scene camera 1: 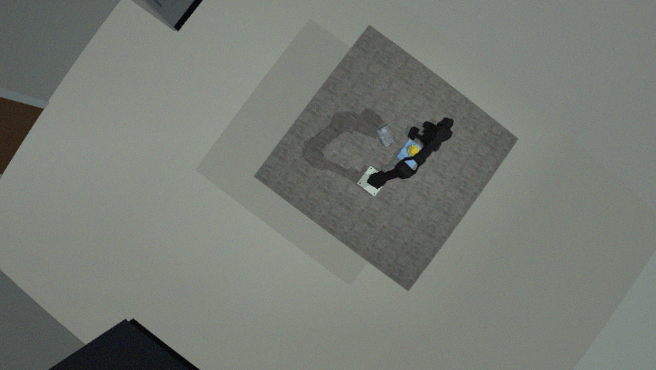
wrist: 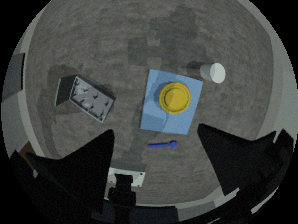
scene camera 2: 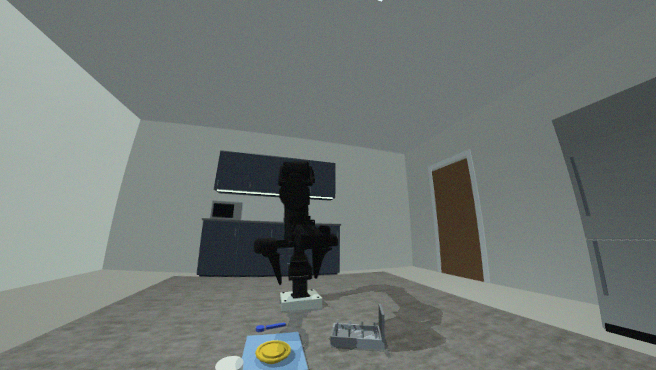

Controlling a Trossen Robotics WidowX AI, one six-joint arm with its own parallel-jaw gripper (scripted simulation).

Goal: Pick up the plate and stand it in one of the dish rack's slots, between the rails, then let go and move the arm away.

My gripper (scene camera 2: 298, 281) is open, holding nothing. Also in view: a yellow plate (wrist: 175, 97).
My gripper also shows in the wrist view (wrist: 158, 131).
